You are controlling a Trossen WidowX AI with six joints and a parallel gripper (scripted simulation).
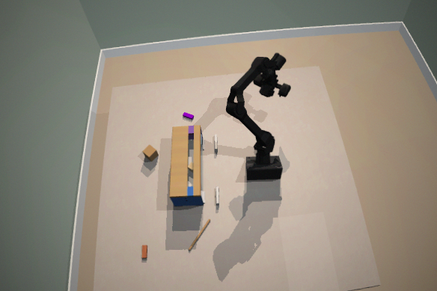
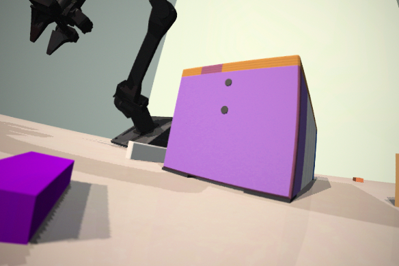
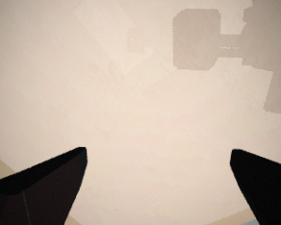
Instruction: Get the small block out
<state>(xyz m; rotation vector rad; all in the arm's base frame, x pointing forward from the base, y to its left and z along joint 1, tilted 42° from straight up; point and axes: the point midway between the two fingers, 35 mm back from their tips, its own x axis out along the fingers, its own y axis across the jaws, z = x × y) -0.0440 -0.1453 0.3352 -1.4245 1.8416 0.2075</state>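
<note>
My gripper tip is now 37 cm short of the long box, 37 cm to the right of it and 13 cm above it. From my gripper tip the other things lie so: brown cube 63 cm ahead, 30 cm to the left, 16 cm below; tan stick 32 cm ahead, 70 cm to the left, 18 cm below.
</note>
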